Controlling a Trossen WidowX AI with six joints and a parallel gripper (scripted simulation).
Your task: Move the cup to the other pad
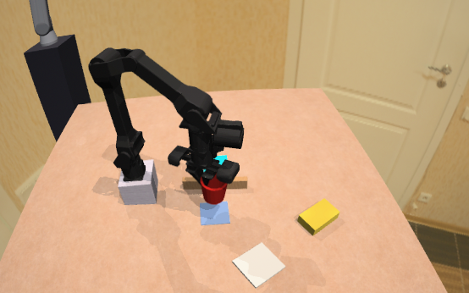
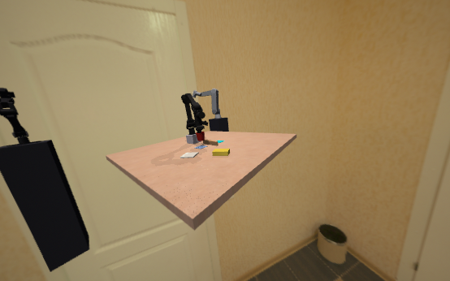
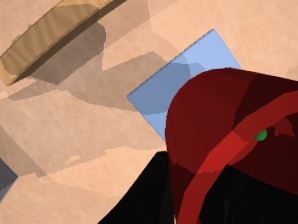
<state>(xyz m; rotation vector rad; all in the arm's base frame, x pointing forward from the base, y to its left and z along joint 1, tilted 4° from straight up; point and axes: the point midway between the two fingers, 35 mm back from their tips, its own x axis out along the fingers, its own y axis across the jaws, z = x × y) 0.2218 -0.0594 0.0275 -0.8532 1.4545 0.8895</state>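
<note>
Right now the green marble is 4 cm ahead of my gripper tip, 3 cm to the right of it and 2 cm below it. Also, from my gripper tip: blue pad 2 cm ahead, 2 cm to the right, 10 cm below; then red cup 3 cm ahead, 2 cm to the right; then wooden bar 3 cm ahead, 8 cm to the left, 9 cm below.
</note>
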